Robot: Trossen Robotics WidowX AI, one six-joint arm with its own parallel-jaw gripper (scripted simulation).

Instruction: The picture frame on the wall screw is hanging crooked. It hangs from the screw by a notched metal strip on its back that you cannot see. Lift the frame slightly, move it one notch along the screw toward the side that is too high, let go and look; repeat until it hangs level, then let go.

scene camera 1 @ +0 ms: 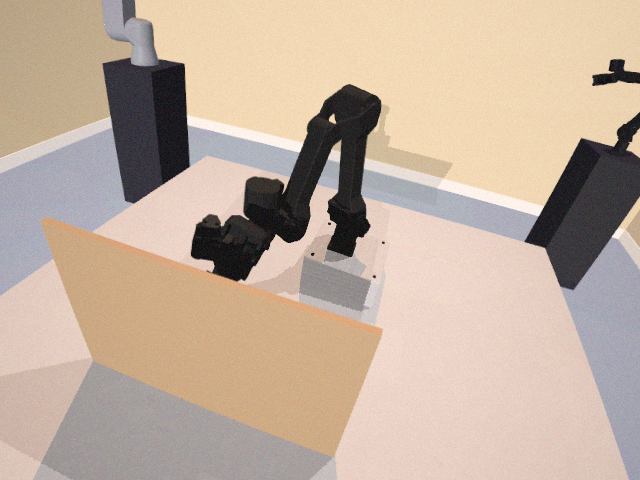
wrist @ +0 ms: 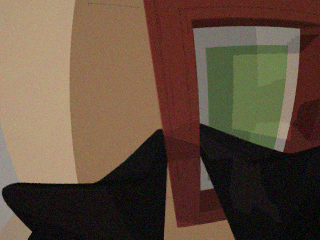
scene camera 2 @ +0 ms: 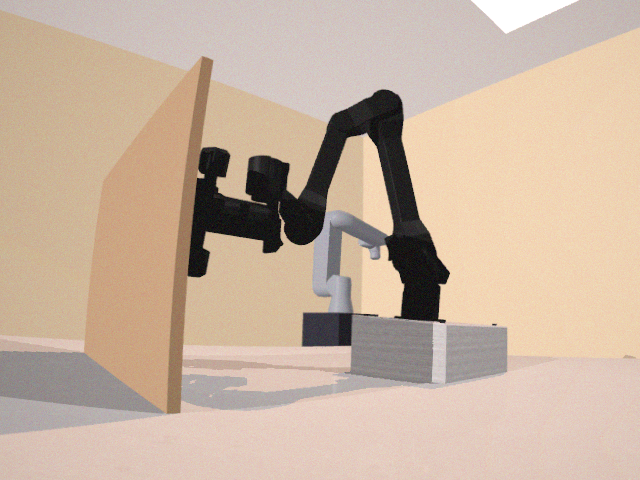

Labels:
picture frame: wrist 243, 74; not seen in scene camera 1 (hidden by a wall panel); not seen in scene camera 2 (hidden by a wall panel)
same spot on wall panel: [scene camera 2: 135, 319] = [scene camera 1: 271, 413]

